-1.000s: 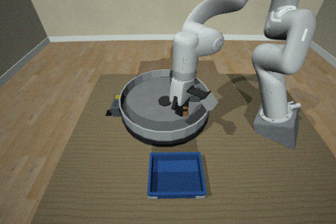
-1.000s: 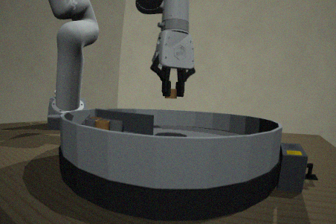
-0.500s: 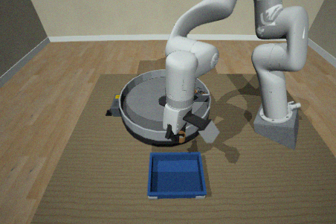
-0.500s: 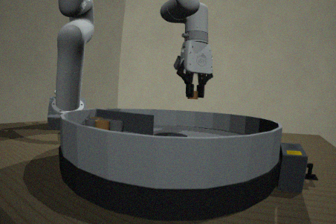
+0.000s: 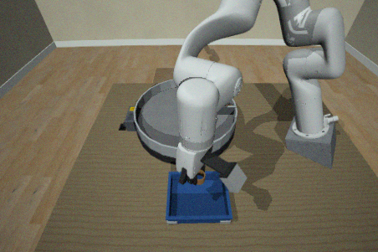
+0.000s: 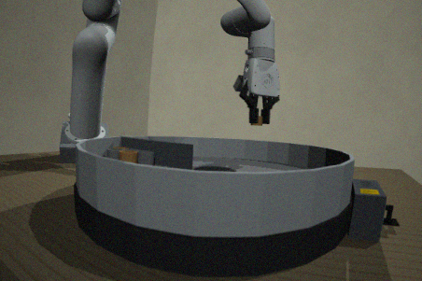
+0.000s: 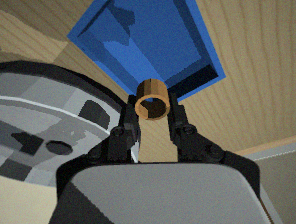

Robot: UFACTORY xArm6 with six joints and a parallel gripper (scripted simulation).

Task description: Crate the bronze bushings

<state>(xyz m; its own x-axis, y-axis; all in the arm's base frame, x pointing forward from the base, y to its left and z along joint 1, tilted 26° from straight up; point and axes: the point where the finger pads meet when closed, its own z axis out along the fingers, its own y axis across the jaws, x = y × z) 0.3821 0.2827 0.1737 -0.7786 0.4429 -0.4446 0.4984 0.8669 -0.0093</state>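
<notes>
Now: hand 13 cm above the blue crate, 1 cm to the right of it and 1 cm past it. Round my hand: grey turning table: 33 cm to the right, 10 cm below, 4 cm ahead.
</notes>
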